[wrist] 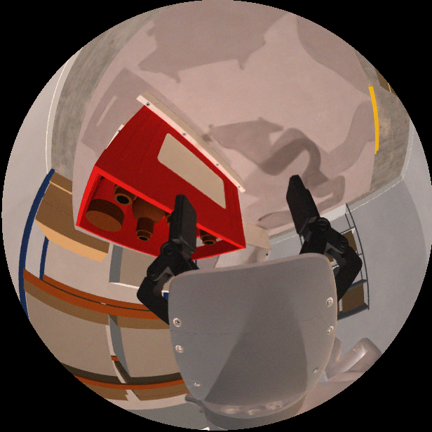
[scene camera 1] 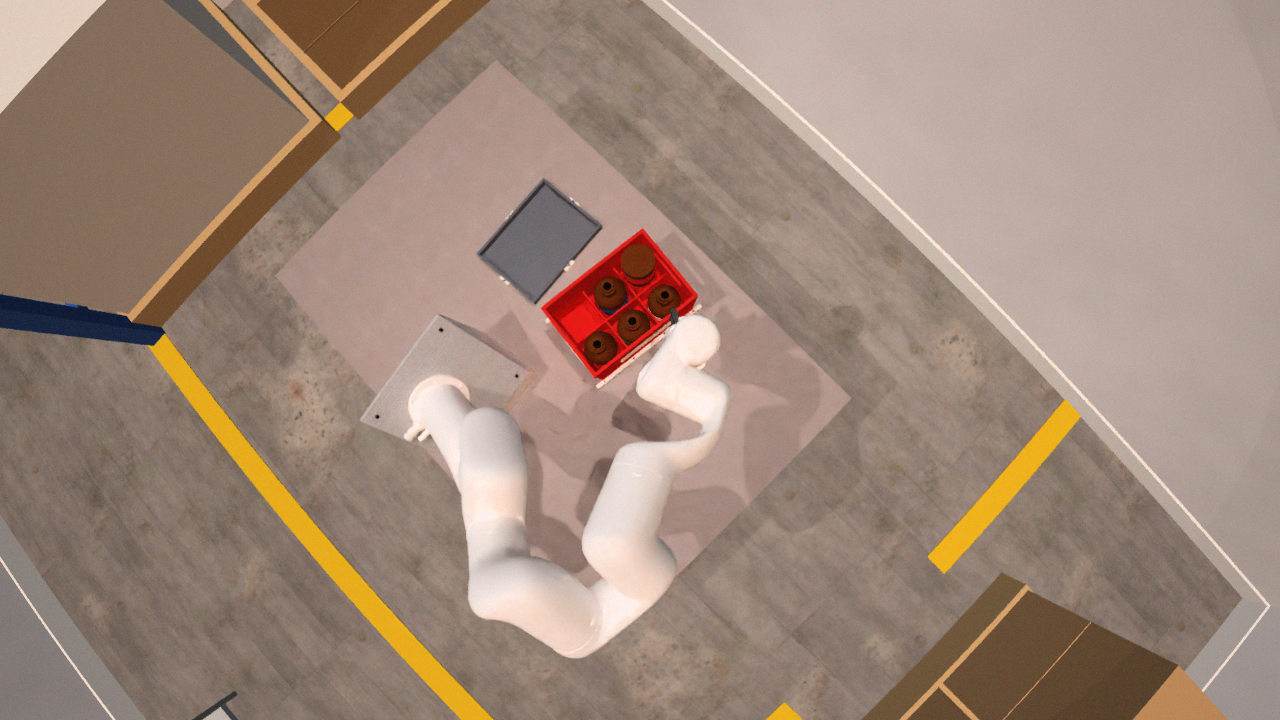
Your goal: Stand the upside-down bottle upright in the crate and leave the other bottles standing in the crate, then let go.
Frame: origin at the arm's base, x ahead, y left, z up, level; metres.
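Seen in the pictures: arm's base, origin of its link: (scene camera 1: 439,401).
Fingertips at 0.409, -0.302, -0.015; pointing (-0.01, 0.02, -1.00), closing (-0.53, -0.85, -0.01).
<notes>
Offsets run from my fingertips to a thing's middle, as dx, dy, dz. "spot": to the spot under its first point. Level surfaces: height alone.
The red crate @(-0.004, +0.172, -0.099) (scene camera 1: 575,313) (wrist: 130,145) stands on the mat. The upside-down bottle @(+0.089, +0.205, -0.101) (scene camera 1: 638,261) (wrist: 105,216) shows its flat round brown base in a corner compartment. The upright brown bottles, neck up, stand in other compartments: one @(+0.004, +0.215, -0.101) (scene camera 1: 609,292) beside it, the others @(+0.073, +0.112, -0.101) (scene camera 1: 664,301) @(-0.015, +0.125, -0.101) (scene camera 1: 632,325) @(-0.101, +0.147, -0.101) (scene camera 1: 599,347) along the near side. One compartment is empty. My gripper (wrist: 239,193) is open and empty, beside the crate's near long side. In the wrist view its left finger overlaps the crate and hides part of the bottles. In the scene view the wrist hides most of it.
A grey shallow tray @(spot: -0.007, +0.455, -0.182) (scene camera 1: 539,240) lies beside the crate's far side. A pale metal base plate (scene camera 1: 443,349) with the arm's base is to the left. The pinkish mat @(dz -0.187) (scene camera 1: 402,197) lies under them. Large brown boxes (scene camera 1: 161,161) stand at the upper left.
</notes>
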